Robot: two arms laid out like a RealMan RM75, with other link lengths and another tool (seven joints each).
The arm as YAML. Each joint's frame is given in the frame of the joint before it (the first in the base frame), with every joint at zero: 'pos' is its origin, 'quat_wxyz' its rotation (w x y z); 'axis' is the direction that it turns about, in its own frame. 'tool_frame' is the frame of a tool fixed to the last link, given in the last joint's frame.
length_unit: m
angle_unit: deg
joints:
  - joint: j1
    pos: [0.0, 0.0, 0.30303]
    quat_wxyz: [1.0, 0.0, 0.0, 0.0]
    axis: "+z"
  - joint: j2
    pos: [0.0, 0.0, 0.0]
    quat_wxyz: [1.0, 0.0, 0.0, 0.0]
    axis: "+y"
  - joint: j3
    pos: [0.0, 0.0, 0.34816]
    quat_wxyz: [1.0, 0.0, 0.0, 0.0]
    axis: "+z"
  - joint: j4
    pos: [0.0, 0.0, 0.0]
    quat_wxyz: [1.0, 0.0, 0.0, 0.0]
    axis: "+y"
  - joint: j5
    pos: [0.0, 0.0, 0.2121]
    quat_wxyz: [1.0, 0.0, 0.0, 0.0]
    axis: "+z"
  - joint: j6
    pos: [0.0, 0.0, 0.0]
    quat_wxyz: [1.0, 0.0, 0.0, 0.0]
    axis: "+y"
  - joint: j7
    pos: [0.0, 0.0, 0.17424]
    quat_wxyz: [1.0, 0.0, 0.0, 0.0]
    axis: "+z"
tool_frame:
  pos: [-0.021, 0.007, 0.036]
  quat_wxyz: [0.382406, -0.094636, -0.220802, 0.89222]
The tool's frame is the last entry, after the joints.
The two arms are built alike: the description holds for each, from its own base.
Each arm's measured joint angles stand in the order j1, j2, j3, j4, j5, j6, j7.
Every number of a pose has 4 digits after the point. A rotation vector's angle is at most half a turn.
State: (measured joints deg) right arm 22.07 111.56 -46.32 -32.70 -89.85 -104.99 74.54; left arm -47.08 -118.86 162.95 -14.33 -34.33 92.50 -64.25
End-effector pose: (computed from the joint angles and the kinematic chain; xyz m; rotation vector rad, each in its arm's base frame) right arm 0.2925 0.3414 0.0601 0.2860 -2.0662 -1.2049; left arm -0.2250 0.4386 -0.0659 -1.6712 1.8782 0.3582
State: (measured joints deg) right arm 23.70 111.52 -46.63 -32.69 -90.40 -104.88 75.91; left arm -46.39 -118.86 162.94 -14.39 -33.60 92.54 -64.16
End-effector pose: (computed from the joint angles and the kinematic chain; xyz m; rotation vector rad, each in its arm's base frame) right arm 0.2838 0.3492 0.0579 0.2880 -2.0777 -1.1695; left arm -0.2314 0.4341 -0.0675 -1.6848 1.8826 0.3630
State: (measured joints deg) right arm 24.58 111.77 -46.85 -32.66 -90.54 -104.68 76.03; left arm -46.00 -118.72 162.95 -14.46 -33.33 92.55 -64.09
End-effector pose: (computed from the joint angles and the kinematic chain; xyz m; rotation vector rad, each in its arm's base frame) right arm 0.2779 0.3531 0.0549 0.2973 -2.0765 -1.1552; left arm -0.2355 0.4326 -0.0668 -1.6906 1.8833 0.3703
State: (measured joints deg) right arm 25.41 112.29 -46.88 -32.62 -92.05 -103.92 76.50; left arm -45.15 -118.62 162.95 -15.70 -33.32 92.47 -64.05
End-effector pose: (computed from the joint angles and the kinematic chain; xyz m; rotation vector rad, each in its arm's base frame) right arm 0.2747 0.3565 0.0464 0.2951 -2.1007 -1.1349; left arm -0.2472 0.4321 -0.0629 -1.7040 1.8734 0.4090
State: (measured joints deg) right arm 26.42 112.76 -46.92 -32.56 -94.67 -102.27 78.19; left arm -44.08 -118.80 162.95 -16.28 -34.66 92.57 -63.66
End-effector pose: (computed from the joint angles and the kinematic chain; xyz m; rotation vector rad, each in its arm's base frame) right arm 0.2741 0.3622 0.0349 0.2719 -2.1567 -1.1097; left arm -0.2547 0.4308 -0.0595 -1.7081 1.8394 0.4326
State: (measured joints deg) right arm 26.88 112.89 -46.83 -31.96 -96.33 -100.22 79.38; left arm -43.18 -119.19 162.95 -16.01 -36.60 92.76 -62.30
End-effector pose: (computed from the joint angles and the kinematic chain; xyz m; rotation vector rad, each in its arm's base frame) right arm 0.2785 0.3678 0.0274 0.2384 -2.2014 -1.1147; left arm -0.2563 0.4292 -0.0585 -1.6903 1.8044 0.4440
